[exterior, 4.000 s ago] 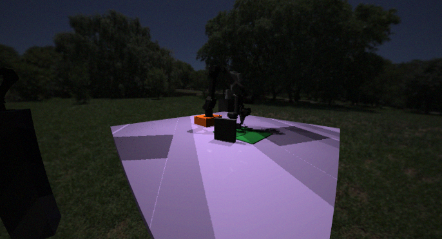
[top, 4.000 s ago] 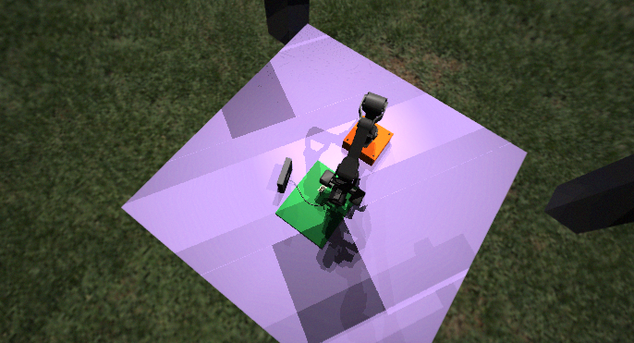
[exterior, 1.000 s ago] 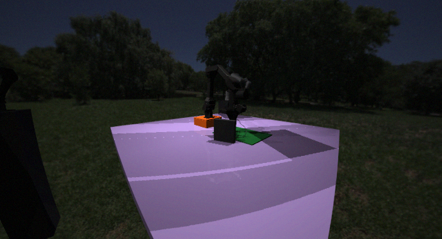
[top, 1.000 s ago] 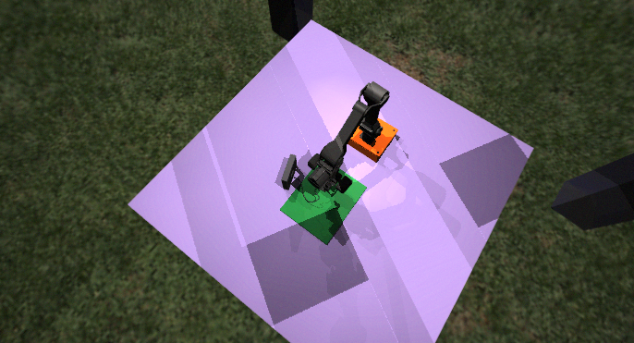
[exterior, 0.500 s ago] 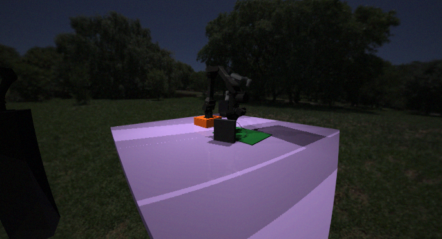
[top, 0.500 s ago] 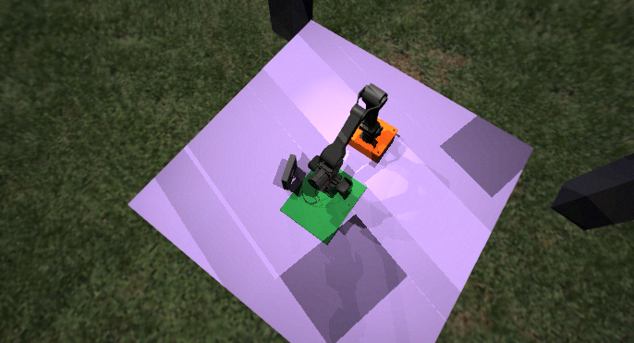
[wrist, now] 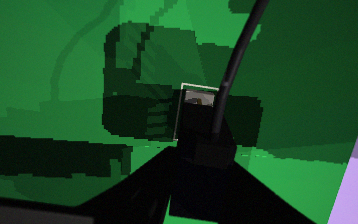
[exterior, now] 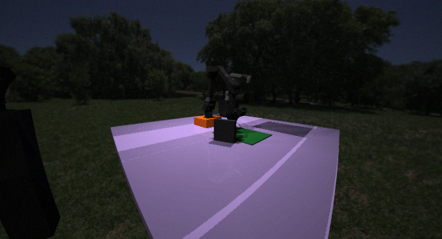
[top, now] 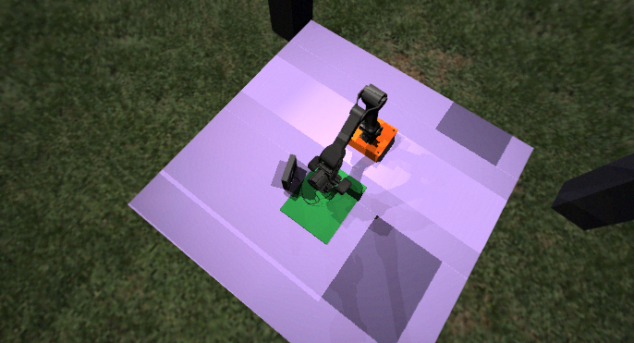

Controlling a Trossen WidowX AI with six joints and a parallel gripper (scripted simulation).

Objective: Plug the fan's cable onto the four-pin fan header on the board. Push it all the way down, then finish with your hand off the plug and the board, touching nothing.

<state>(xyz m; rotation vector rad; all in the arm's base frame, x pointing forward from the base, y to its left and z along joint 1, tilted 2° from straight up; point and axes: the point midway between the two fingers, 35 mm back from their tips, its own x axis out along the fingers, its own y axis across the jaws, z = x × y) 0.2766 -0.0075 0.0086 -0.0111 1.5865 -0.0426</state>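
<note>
Now: gripper tip 4 cm above the white four-pin fan header and 1 cm short of it. The rest, counted from my gripper tip: black fan 14 cm to the right, 7 cm ahead, 2 cm above; green board 6 cm below, 6 cm ahead, 3 cm to the left; black plug 1 cm ahead, 1 cm above.
</note>
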